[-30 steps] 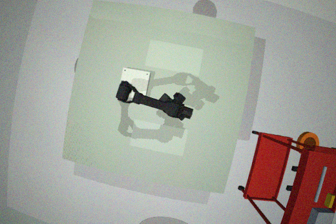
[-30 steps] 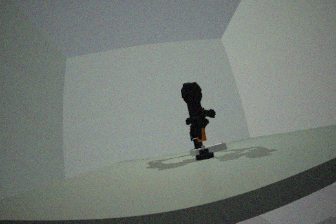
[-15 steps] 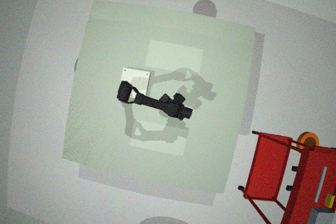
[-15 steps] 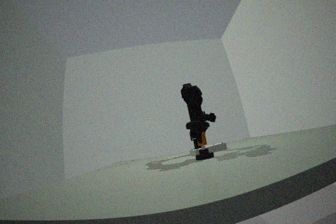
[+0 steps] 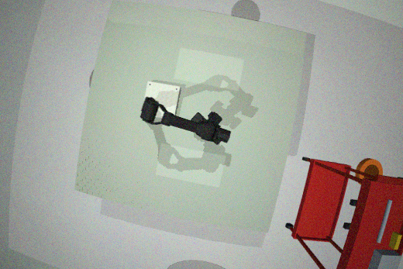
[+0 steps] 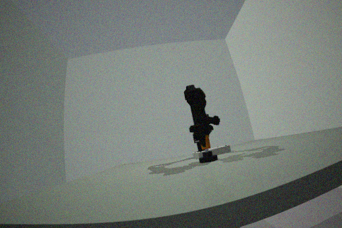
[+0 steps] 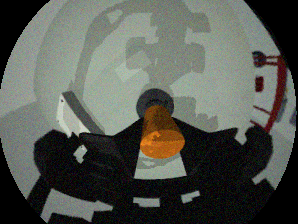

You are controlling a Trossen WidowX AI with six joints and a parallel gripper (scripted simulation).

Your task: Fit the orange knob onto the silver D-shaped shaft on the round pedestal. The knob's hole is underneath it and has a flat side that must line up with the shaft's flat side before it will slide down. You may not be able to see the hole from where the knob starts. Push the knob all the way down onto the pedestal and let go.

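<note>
Right now my gripper tip is 40 mm above the round pedestal. Also, from my gripper tip: orange knob: 30 mm above.
</note>
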